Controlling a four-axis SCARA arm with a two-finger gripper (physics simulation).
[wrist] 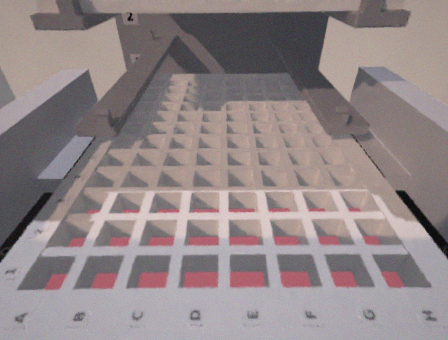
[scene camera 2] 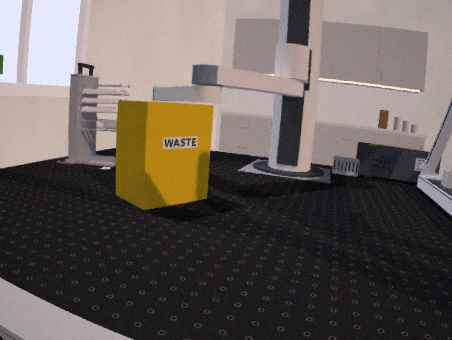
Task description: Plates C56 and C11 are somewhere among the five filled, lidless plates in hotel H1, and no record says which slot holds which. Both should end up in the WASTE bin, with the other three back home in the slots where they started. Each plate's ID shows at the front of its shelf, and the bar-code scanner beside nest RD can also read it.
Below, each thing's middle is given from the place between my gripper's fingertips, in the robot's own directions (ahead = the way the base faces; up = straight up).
Right now the plate C11 (wrist: pixel 222 201) is 10 mm behind my hand, 20 mm to the left of it and 10 mm below it. Also, from my hand: upright grey panel (scene camera 2: pixel 81 143) 30 mm ahead, 110 mm to the right, 10 mm above.
